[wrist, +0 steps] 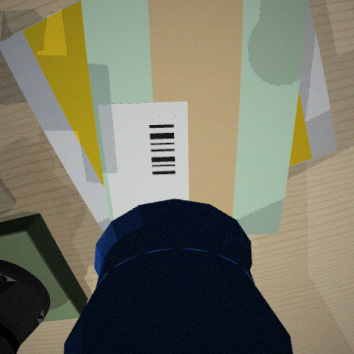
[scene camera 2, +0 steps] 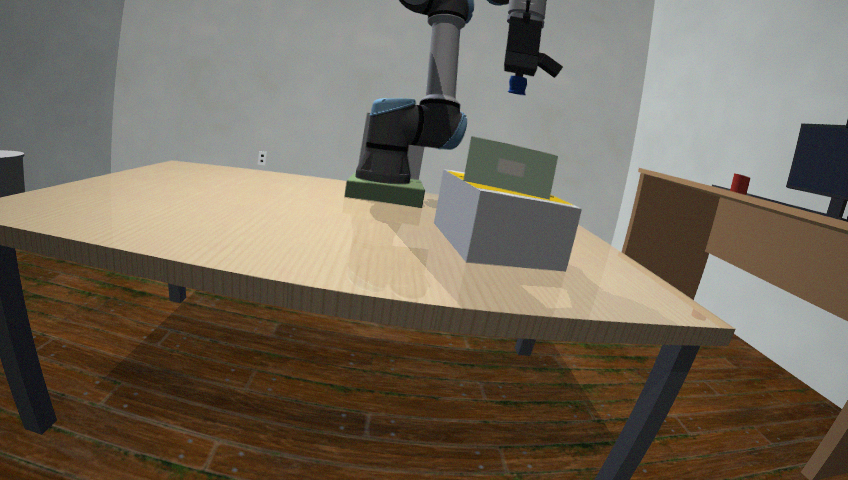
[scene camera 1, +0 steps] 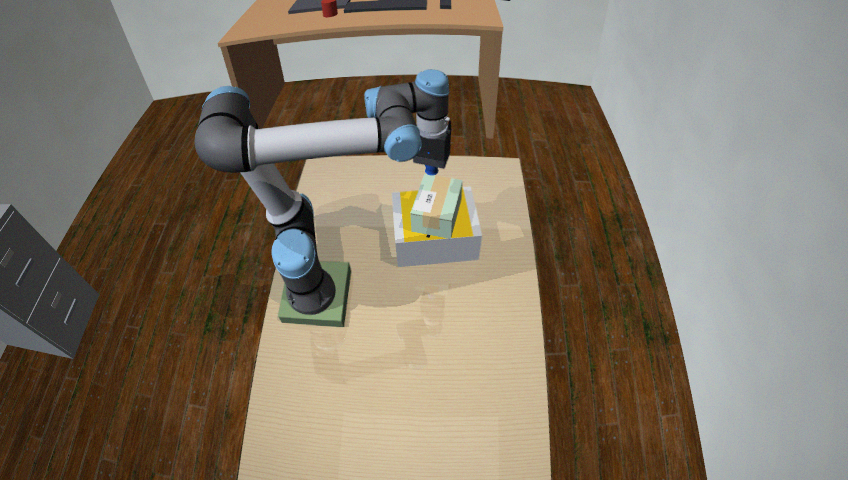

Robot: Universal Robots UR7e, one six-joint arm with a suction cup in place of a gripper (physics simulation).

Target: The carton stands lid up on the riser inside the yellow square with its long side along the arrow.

Labels:
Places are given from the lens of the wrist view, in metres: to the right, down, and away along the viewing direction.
suction cup (wrist: pixel 172 269): 0.00, 0.01, 0.04
white riser (wrist: pixel 51 70): -0.11, -0.09, 0.21
The marked spots on the white riser and the suction cup are 0.23 m apart.

